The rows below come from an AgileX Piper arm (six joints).
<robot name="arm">
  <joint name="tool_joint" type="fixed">
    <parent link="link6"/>
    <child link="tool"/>
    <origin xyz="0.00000 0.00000 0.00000" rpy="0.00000 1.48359 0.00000"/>
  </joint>
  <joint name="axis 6" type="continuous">
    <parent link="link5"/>
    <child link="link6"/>
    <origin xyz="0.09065 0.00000 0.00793"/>
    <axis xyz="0.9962 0 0.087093"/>
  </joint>
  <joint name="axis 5" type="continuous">
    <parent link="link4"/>
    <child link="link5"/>
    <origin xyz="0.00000 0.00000 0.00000"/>
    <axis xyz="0 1 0"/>
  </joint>
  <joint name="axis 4" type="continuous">
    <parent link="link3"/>
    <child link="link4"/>
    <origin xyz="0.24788 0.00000 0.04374"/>
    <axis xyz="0.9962 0 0.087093"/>
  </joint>
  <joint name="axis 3" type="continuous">
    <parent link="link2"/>
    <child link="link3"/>
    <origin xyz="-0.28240 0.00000 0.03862"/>
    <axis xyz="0 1 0"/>
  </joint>
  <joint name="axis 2" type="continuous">
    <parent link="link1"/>
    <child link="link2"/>
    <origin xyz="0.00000 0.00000 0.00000"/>
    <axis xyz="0 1 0"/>
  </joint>
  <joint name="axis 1" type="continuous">
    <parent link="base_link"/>
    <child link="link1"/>
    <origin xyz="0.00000 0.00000 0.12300"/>
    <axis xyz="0 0 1"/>
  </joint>
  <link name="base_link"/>
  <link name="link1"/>
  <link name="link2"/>
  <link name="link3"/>
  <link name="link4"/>
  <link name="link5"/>
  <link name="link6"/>
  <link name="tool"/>
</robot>
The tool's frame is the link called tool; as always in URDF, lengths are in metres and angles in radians. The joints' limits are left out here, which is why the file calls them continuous.
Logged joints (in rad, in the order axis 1, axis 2, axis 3, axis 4, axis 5, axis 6), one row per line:
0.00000, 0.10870, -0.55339, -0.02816, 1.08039, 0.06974
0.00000, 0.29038, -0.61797, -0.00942, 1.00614, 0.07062
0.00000, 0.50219, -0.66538, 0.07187, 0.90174, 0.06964
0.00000, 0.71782, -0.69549, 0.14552, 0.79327, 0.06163
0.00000, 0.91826, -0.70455, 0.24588, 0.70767, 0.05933
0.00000, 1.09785, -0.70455, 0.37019, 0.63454, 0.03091
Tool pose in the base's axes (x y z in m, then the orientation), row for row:
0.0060, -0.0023, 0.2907, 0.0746, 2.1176, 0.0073
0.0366, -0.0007, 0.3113, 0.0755, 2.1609, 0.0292
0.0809, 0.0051, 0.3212, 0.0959, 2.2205, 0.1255
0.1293, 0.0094, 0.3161, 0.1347, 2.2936, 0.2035
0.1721, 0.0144, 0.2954, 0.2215, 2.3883, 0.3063
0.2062, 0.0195, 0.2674, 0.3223, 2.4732, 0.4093
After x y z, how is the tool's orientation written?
As a rotation vector, in radians.
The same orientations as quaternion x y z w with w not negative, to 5 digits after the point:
0.03070, 0.87155, 0.00300, 0.48934
0.03081, 0.88191, 0.01192, 0.47026
0.03864, 0.89479, 0.05057, 0.44192
0.05338, 0.90897, 0.08065, 0.40550
0.08567, 0.92377, 0.11847, 0.35394
0.12155, 0.93276, 0.15437, 0.30226

